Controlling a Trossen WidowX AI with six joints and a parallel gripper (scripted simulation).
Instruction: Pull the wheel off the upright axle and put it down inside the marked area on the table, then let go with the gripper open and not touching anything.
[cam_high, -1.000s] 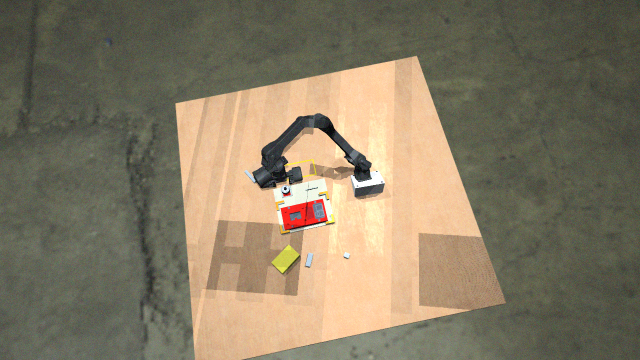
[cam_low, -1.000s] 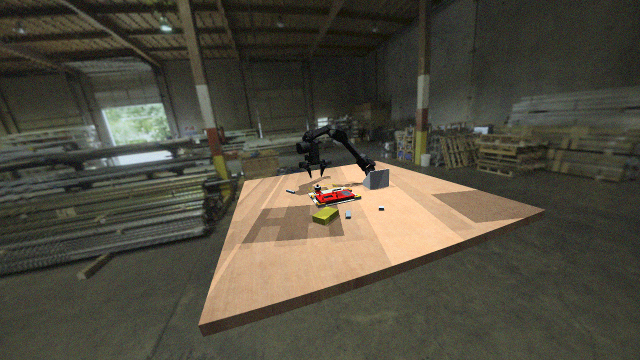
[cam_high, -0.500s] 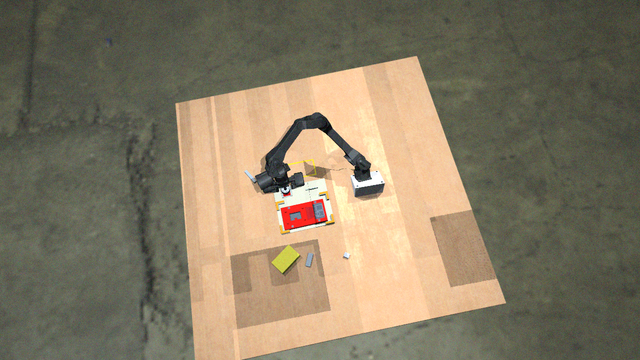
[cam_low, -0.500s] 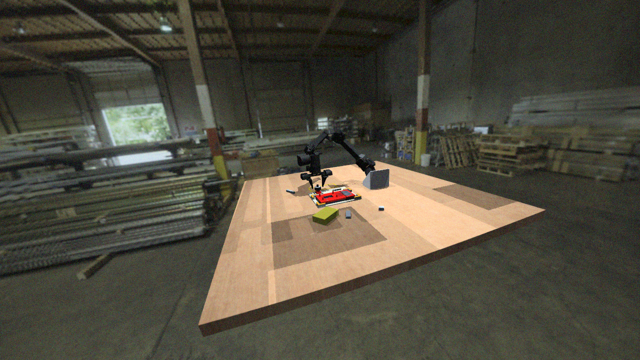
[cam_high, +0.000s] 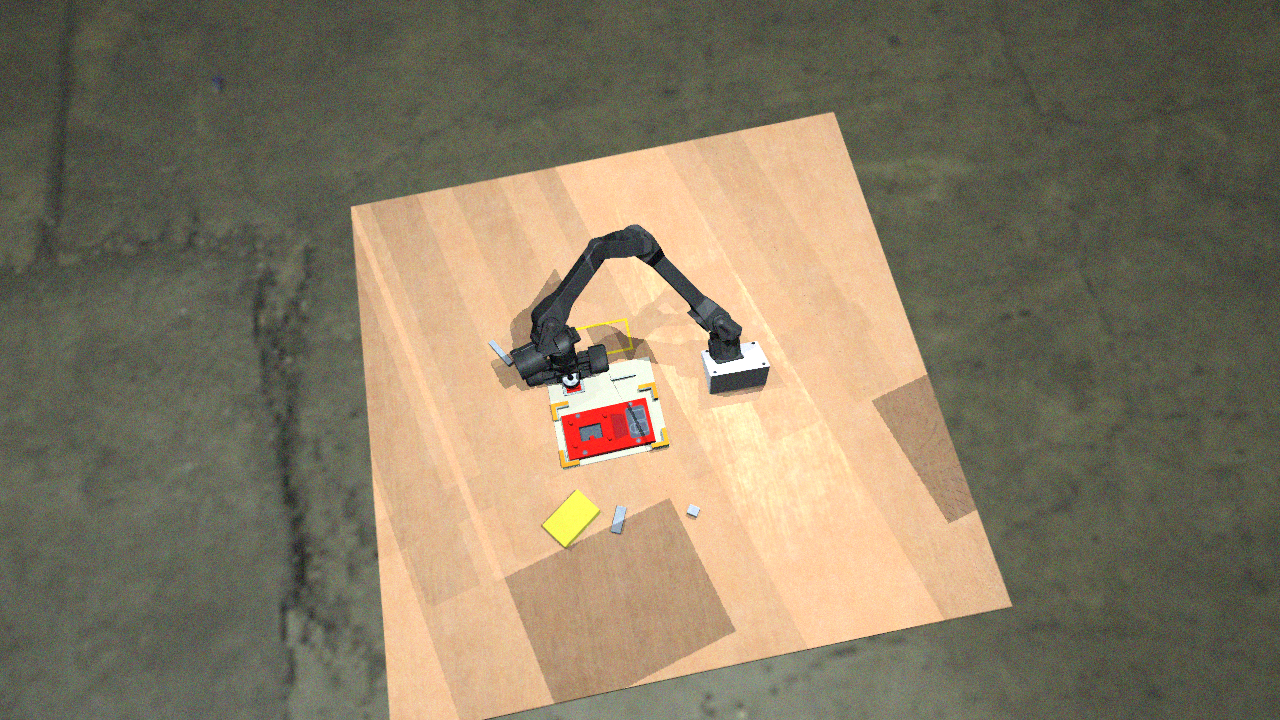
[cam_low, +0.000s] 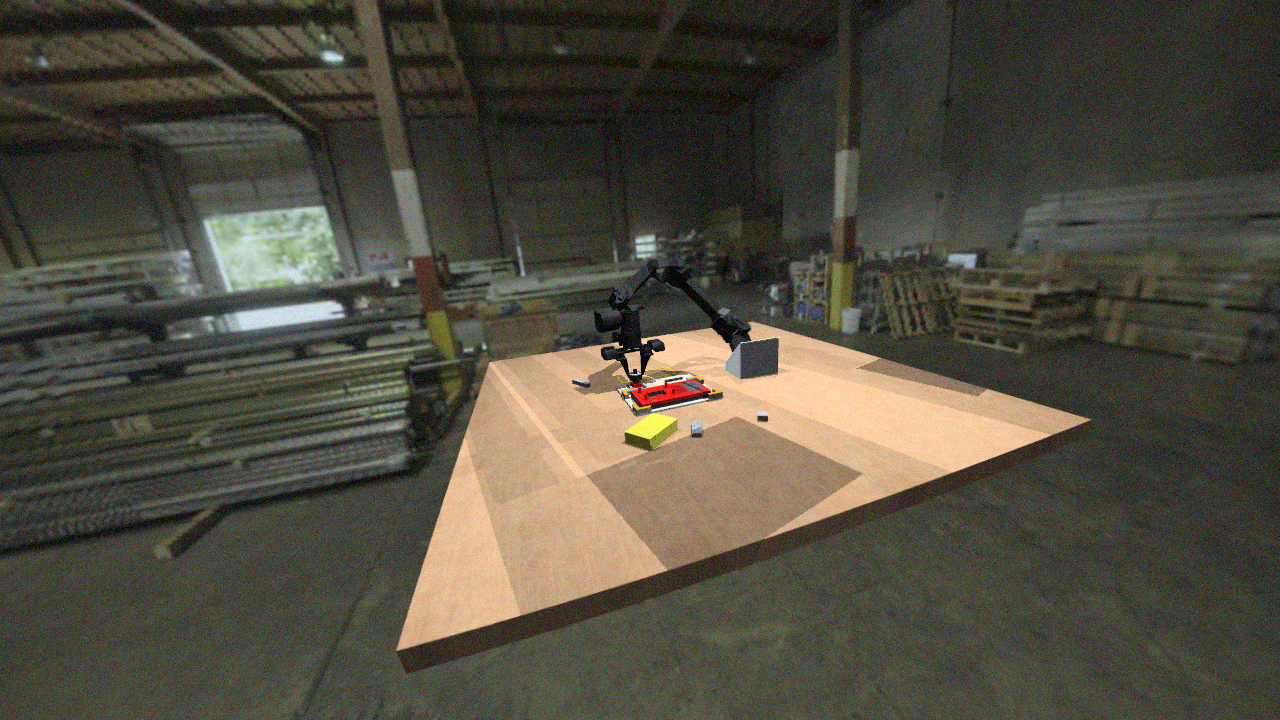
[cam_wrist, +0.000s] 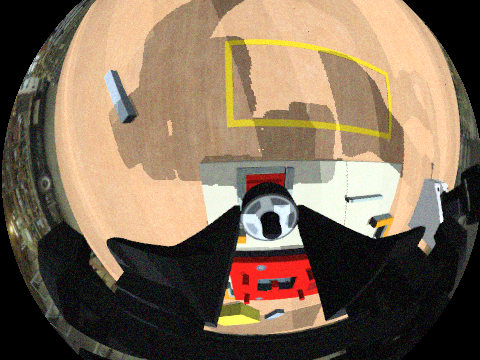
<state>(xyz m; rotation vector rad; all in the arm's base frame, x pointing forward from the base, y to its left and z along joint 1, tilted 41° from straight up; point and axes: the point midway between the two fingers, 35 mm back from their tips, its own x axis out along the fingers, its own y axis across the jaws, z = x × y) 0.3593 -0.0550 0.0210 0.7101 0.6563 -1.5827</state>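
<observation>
The white board is 5 cm behind my gripper tip, 10 cm to the left of it and 3 cm below it. The rest, counted from my gripper tip: grey bar: 15 cm ahead, 13 cm to the right, 3 cm below; then yellow block: 8 cm ahead, 31 cm to the left, 2 cm below.
</observation>
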